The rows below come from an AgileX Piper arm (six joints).
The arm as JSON. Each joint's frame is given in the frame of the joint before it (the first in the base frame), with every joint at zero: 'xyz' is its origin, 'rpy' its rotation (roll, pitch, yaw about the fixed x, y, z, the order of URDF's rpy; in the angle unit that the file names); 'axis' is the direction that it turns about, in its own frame. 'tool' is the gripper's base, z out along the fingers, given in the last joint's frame.
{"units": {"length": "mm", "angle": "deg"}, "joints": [
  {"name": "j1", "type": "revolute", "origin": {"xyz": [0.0, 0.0, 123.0], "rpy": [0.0, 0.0, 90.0]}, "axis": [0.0, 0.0, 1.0]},
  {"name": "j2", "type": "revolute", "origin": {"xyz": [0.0, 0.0, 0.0], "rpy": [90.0, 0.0, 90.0]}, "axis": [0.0, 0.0, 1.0]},
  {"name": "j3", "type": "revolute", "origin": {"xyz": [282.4, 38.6, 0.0], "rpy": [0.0, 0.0, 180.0]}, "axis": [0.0, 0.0, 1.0]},
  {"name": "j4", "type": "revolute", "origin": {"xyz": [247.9, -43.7, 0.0], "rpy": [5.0, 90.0, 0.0]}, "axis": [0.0, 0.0, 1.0]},
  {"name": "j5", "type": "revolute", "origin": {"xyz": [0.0, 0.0, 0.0], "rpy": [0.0, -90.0, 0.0]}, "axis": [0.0, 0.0, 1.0]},
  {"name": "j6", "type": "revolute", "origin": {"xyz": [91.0, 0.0, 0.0], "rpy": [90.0, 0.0, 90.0]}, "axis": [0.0, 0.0, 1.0]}
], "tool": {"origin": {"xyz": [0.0, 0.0, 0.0], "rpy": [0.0, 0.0, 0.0]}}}
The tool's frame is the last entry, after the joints.
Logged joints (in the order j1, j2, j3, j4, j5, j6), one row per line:
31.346 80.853 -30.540 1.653 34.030 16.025
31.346 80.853 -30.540 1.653 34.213 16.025
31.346 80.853 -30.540 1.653 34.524 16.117
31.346 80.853 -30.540 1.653 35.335 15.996
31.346 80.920 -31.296 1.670 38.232 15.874
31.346 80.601 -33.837 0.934 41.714 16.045
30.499 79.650 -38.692 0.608 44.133 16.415
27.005 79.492 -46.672 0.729 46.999 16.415
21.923 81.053 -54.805 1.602 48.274 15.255
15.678 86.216 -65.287 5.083 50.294 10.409
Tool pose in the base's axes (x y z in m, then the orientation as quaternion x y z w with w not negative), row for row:
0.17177 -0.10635 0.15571 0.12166 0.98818 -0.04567 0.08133
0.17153 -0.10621 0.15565 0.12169 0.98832 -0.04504 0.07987
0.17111 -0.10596 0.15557 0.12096 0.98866 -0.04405 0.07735
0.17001 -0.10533 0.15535 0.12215 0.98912 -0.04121 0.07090
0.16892 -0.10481 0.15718 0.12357 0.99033 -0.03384 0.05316
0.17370 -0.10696 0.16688 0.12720 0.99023 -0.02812 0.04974
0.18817 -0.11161 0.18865 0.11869 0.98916 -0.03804 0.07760
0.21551 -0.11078 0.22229 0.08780 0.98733 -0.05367 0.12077
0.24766 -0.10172 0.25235 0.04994 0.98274 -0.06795 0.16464
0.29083 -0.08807 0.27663 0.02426 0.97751 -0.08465 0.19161
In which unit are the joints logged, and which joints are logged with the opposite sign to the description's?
The joints are logged in degrees. Opposite sign: j1, j4, j6.
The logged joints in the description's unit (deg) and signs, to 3 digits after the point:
-31.346 80.853 -30.540 -1.653 34.030 -16.025
-31.346 80.853 -30.540 -1.653 34.213 -16.025
-31.346 80.853 -30.540 -1.653 34.524 -16.117
-31.346 80.853 -30.540 -1.653 35.335 -15.996
-31.346 80.920 -31.296 -1.670 38.232 -15.874
-31.346 80.601 -33.837 -0.934 41.714 -16.045
-30.499 79.650 -38.692 -0.608 44.133 -16.415
-27.005 79.492 -46.672 -0.729 46.999 -16.415
-21.923 81.053 -54.805 -1.602 48.274 -15.255
-15.678 86.216 -65.287 -5.083 50.294 -10.409

